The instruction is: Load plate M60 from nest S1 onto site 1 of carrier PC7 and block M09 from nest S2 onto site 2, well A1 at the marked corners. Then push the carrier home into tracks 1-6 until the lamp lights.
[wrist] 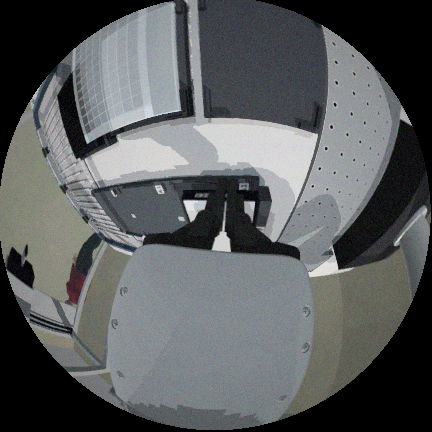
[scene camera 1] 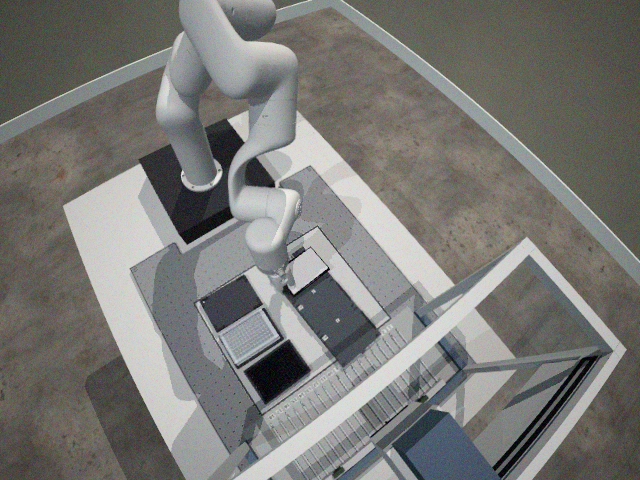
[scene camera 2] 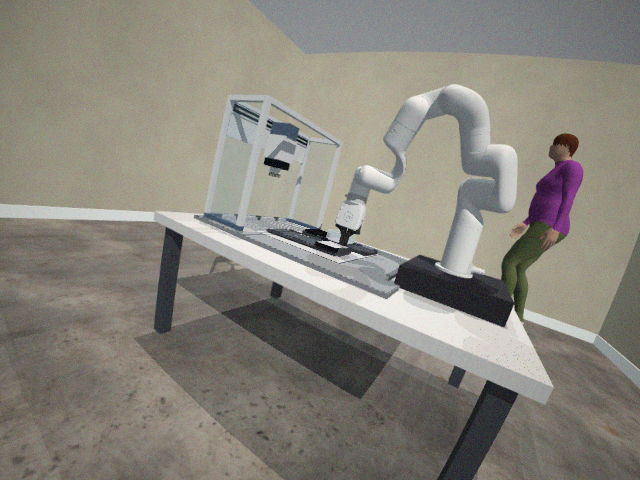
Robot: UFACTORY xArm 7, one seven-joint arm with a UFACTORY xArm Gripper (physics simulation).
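Pixels of known places: gripper, fingertip midpoint: (wrist: 226, 191) (scene camera 2: 342, 245); arm's base at its link origin: (scene camera 1: 202, 174) (scene camera 2: 452, 271).
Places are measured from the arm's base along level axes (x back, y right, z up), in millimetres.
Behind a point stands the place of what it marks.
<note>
My gripper (scene camera 1: 283, 287) {x -410, y 34, z -36 mm} (scene camera 2: 343, 241) {x -410, y 34, z -36 mm} (wrist: 226, 191) {x -410, y 34, z -36 mm} is shut and empty. Its tips are at the nest-facing long edge of a white-topped, dark-sided plate (scene camera 1: 310, 268) {x -436, y -56, z -32 mm} (scene camera 2: 333, 246) {x -408, y -73, z -33 mm} (wrist: 196, 206) {x -446, y 15, z -35 mm}; contact cannot be told. That plate sits on the robot end of the dark carrier (scene camera 1: 338, 315) {x -580, y -27, z -49 mm} (wrist: 145, 207) {x -542, y 2, z -50 mm}, and the fingers hide part of it in the wrist view. The carrier's other marked site shows bare. Beside the carrier, the nest nearest the robot (scene camera 1: 232, 302) {x -365, y 162, z -49 mm} (wrist: 260, 60) {x -369, y 150, z -49 mm} is empty. A clear gridded plate (scene camera 1: 249, 335) {x -470, y 182, z -15 mm} (wrist: 130, 65) lies in the middle nest. The far nest area (scene camera 1: 277, 370) {x -580, y 185, z -35 mm} looks black. Labels are unreadable.
Slotted tracks (scene camera 1: 315, 403) {x -703, y 169, z -60 mm} lie beyond the carrier, under a white-framed enclosure (scene camera 1: 439, 321) {x -700, y -10, z 420 mm} (scene camera 2: 253, 170) {x -719, y -201, z 158 mm} with a blue gantry head (scene camera 1: 447, 449) {x -812, y 89, z 399 mm} (scene camera 2: 284, 129) {x -809, y 59, z 370 mm}. The arm stands on a black base (scene camera 1: 170, 175) {x 64, y 76, z 3 mm} (scene camera 2: 454, 291) {x 4, y -175, z -27 mm}. A person in purple (scene camera 2: 558, 191) stands behind the table. No lit lamp can be made out.
</note>
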